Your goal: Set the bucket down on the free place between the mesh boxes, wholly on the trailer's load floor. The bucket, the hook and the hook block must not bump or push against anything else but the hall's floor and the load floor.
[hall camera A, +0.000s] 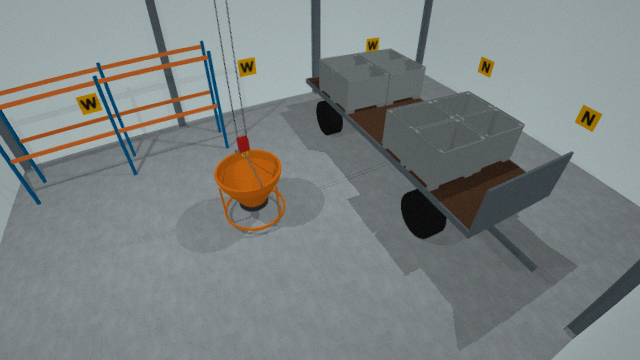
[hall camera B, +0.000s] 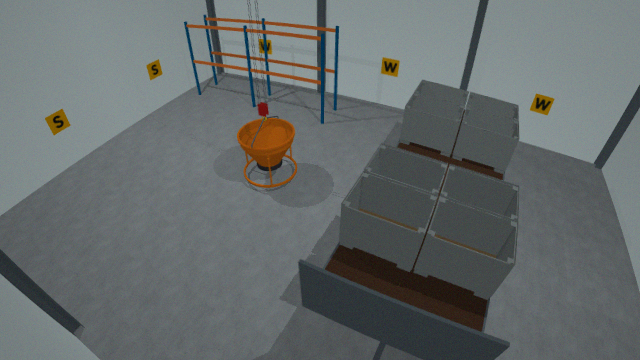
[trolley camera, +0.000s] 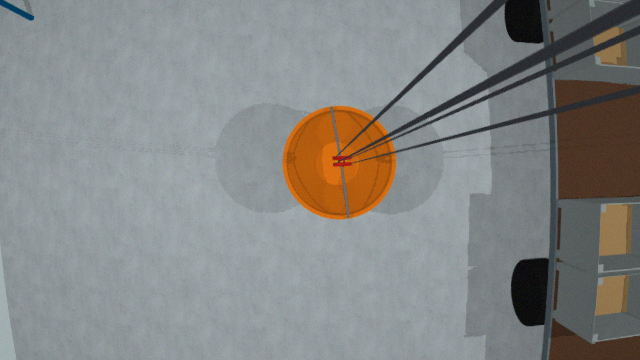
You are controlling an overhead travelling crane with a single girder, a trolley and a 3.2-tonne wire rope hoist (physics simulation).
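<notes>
The orange bucket (hall camera A: 250, 182) (hall camera B: 267, 142) (trolley camera: 320, 195) hangs upright, its foot ring a little above the hall floor, left of the trailer in hall camera A. My gripper, the hook (hall camera A: 245, 154) (hall camera B: 265, 118), holds the bucket's bail below the red hook block (hall camera A: 243, 144) (hall camera B: 263, 109) (trolley camera: 342, 164); in the trolley camera the block hides the hook. Grey mesh boxes (hall camera A: 407, 150) (hall camera B: 382, 230) (trolley camera: 577, 235) stand in two groups on the trailer's brown load floor (hall camera A: 372, 125) (hall camera B: 390, 286) (trolley camera: 595, 150). Bare load floor shows between the groups, right of the bucket in the trolley camera.
The trailer's grey end board (hall camera A: 525, 192) (hall camera B: 400, 322) stands upright at one end. Black wheels (hall camera A: 422, 214) (trolley camera: 531, 292) show at its side edge. A blue and orange rack (hall camera A: 114, 125) (hall camera B: 322, 100) stands near the W wall. The ropes slant to the upper right in the trolley camera.
</notes>
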